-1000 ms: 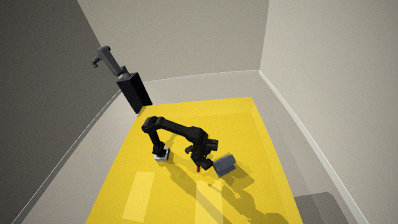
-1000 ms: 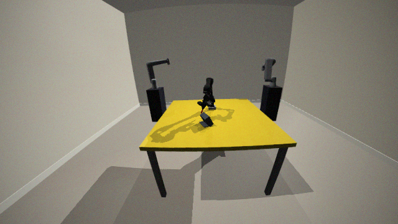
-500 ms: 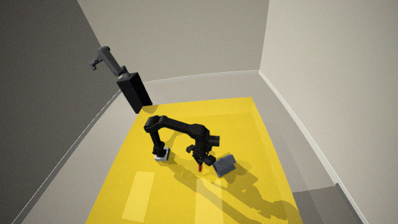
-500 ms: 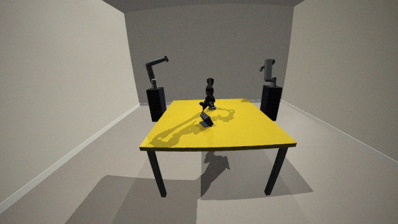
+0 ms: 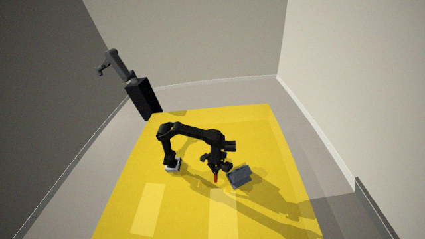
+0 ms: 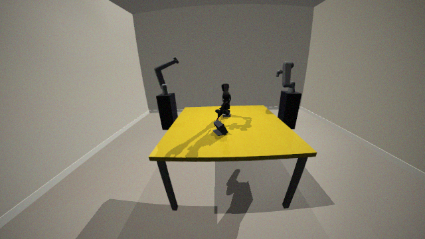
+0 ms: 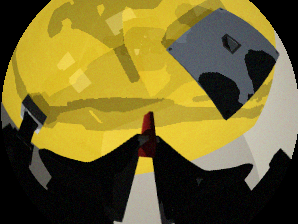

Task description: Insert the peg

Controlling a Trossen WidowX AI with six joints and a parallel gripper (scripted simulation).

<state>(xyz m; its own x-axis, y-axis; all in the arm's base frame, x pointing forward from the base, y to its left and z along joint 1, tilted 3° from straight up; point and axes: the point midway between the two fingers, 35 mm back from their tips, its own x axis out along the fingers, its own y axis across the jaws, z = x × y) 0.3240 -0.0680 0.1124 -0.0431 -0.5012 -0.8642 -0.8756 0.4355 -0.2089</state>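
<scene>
Now: gripper tip 13 cm short of the grey sloped panel, 5 cm above it and 3 cm to the right of it. Also, from my gripper tip: red peg (right at my gripper tip).
</scene>
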